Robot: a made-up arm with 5 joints.
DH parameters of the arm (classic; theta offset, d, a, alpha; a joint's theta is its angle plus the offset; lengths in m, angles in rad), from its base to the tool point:
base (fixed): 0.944 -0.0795 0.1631 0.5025
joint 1: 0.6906 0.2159 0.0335 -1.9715
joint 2: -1.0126 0 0.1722 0
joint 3: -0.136 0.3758 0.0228 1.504
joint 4: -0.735 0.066 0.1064 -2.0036
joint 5: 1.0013 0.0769 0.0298 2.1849
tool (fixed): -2.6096 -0.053 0 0
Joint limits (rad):
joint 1: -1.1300..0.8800
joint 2: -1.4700..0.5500
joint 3: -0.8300..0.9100
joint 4: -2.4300..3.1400
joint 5: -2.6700..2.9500
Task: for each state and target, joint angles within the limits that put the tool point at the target. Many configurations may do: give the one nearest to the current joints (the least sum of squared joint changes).
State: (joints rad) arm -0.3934 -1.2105 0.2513 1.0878 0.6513
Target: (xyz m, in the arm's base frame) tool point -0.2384 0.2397 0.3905
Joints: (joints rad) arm -0.5048 -0.8597 0.1776 1.0638 0.1835
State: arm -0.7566 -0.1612 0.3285 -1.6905 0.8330
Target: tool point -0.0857 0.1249 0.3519
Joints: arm -0.0832 -0.2559 0.3048 -1.5578 0.8482
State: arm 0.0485 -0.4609 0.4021 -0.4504 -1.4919
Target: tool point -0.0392 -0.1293 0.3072
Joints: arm 0.0797 -1.0431 0.1562 -0.7896 -1.4641
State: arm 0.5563 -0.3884 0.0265 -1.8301 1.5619
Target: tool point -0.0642 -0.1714 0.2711
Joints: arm 0.8135 -0.1180 0.1186 -1.4337 1.3920
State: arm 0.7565 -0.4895 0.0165 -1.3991 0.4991
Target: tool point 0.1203 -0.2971 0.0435
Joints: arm 0.8800 -1.3530 -0.2556 -1.0744 0.7245
